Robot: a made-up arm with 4 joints. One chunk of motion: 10 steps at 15 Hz.
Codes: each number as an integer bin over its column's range. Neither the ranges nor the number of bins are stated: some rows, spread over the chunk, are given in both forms.
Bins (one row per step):
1: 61 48 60 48 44 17
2: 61 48 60 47 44 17
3: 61 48 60 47 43 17
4: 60 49 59 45 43 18
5: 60 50 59 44 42 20
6: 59 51 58 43 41 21
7: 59 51 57 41 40 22
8: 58 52 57 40 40 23
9: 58 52 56 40 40 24
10: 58 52 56 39 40 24
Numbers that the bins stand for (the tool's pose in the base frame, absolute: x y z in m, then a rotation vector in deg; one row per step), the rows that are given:
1: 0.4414 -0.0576 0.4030 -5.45 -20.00 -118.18
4: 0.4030 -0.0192 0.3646 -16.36 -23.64 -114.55
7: 0.3646 0.0576 0.2879 -30.91 -34.55 -100.00
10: 0.3263 0.0960 0.2495 -38.18 -34.55 -92.73
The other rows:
2: 0.4414 -0.0576 0.4030 -9.09 -20.00 -118.18
3: 0.4414 -0.0576 0.4030 -9.09 -23.64 -118.18
5: 0.4030 0.0192 0.3646 -20.00 -27.27 -107.27
6: 0.3646 0.0576 0.3263 -23.64 -30.91 -103.64
8: 0.3263 0.0960 0.2879 -34.55 -34.55 -96.36
9: 0.3263 0.0960 0.2495 -34.55 -34.55 -92.73

